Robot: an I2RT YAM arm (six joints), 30 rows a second.
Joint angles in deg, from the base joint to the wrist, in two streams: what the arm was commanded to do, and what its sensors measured. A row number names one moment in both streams.
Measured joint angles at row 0:
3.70 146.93 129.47 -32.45 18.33 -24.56
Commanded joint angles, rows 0 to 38:
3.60 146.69 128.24 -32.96 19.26 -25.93
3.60 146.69 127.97 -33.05 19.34 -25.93
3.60 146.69 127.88 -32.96 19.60 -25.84
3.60 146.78 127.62 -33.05 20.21 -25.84
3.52 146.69 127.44 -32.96 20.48 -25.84
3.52 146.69 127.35 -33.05 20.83 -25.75
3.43 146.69 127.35 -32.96 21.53 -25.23
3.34 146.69 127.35 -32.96 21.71 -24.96
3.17 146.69 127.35 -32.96 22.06 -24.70
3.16 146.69 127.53 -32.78 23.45 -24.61
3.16 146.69 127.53 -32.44 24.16 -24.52
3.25 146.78 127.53 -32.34 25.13 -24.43
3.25 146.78 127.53 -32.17 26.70 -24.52
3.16 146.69 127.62 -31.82 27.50 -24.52
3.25 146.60 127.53 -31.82 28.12 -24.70
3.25 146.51 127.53 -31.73 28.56 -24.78
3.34 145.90 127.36 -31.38 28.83 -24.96
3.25 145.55 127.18 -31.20 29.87 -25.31
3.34 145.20 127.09 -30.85 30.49 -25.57
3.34 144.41 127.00 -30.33 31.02 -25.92
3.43 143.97 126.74 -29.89 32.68 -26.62
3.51 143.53 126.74 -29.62 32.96 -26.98
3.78 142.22 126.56 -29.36 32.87 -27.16
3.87 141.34 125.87 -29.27 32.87 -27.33
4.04 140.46 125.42 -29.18 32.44 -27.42
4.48 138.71 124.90 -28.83 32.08 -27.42
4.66 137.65 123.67 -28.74 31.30 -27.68
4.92 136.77 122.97 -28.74 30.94 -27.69
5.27 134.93 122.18 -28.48 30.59 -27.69
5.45 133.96 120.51 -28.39 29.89 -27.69
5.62 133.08 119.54 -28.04 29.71 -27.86
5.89 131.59 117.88 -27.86 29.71 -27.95
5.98 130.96 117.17 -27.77 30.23 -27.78
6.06 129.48 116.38 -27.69 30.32 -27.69
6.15 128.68 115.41 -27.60 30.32 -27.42
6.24 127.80 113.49 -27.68 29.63 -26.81
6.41 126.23 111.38 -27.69 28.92 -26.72
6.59 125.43 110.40 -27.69 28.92 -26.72
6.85 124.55 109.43 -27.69 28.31 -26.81
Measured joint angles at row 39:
6.28 129.10 112.07 -29.32 29.12 -27.18
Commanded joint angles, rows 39 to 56:
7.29 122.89 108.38 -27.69 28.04 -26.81
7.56 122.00 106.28 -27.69 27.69 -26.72
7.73 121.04 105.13 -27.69 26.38 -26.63
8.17 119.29 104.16 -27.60 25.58 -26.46
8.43 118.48 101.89 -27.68 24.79 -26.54
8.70 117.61 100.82 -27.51 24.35 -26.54
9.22 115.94 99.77 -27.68 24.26 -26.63
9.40 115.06 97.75 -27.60 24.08 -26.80
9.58 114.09 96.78 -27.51 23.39 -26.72
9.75 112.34 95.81 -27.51 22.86 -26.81
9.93 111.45 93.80 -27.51 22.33 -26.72
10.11 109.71 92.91 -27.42 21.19 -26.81
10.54 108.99 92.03 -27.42 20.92 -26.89
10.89 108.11 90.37 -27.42 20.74 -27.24
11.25 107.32 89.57 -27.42 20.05 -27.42
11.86 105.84 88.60 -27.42 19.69 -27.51
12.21 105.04 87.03 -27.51 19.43 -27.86
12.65 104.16 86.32 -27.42 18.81 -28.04
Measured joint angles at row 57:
11.11 109.34 88.12 -29.54 21.98 -27.35
